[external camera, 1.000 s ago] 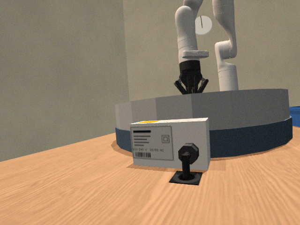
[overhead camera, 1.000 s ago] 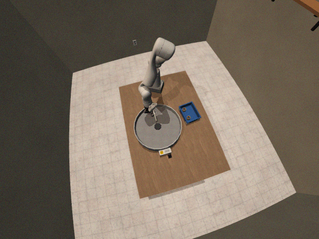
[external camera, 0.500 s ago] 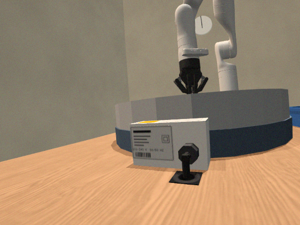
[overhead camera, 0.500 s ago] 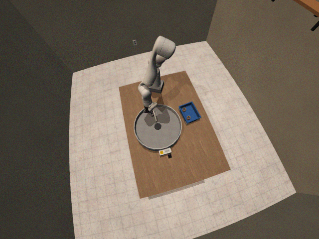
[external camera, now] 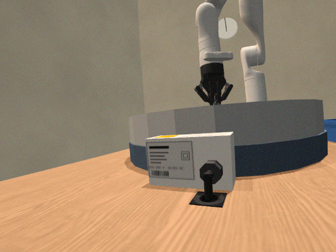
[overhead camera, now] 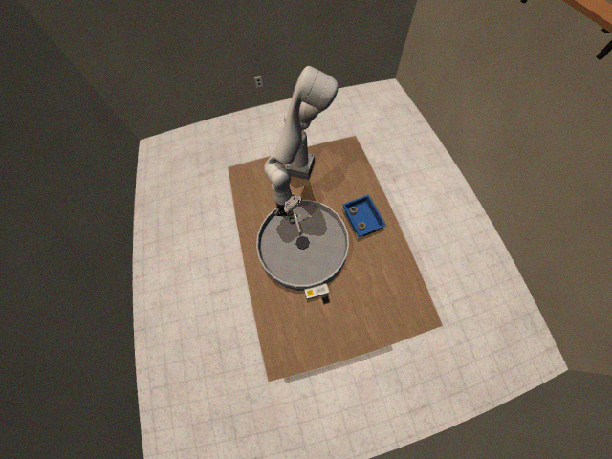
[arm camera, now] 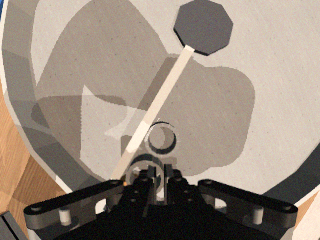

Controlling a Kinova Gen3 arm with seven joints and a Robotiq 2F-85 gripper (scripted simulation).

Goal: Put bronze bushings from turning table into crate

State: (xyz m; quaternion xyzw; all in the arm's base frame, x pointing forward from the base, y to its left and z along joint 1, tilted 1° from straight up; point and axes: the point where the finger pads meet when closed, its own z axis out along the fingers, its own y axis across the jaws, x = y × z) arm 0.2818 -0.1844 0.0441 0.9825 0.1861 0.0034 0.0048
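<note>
The turning table lies 170 mm ahead of my hand, 10 mm to the left of it and 60 mm below it. From my hand the other things lie so: blue crate: 140 mm ahead, 350 mm to the left, 80 mm below.
</note>
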